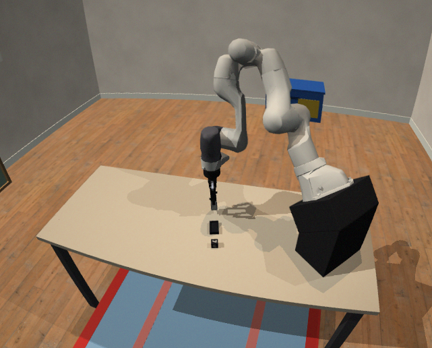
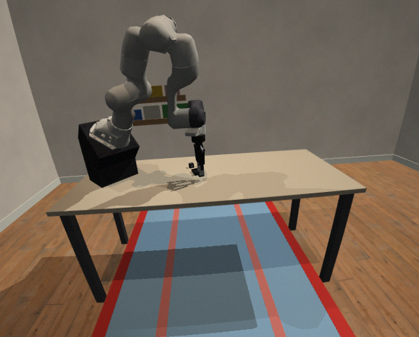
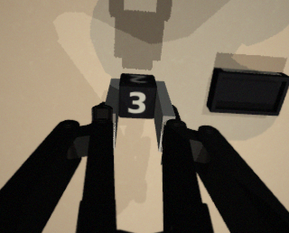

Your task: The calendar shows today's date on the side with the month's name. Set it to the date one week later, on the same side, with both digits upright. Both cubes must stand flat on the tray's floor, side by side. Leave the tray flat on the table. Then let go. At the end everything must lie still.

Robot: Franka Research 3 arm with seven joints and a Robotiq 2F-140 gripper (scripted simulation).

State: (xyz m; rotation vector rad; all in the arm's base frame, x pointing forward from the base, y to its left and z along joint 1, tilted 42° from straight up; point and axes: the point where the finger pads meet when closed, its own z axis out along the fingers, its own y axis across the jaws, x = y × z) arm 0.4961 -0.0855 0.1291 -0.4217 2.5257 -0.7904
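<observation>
Right now the black tray is 20 mm behind my hand, 110 mm to the left of it and 60 mm below it.
</observation>
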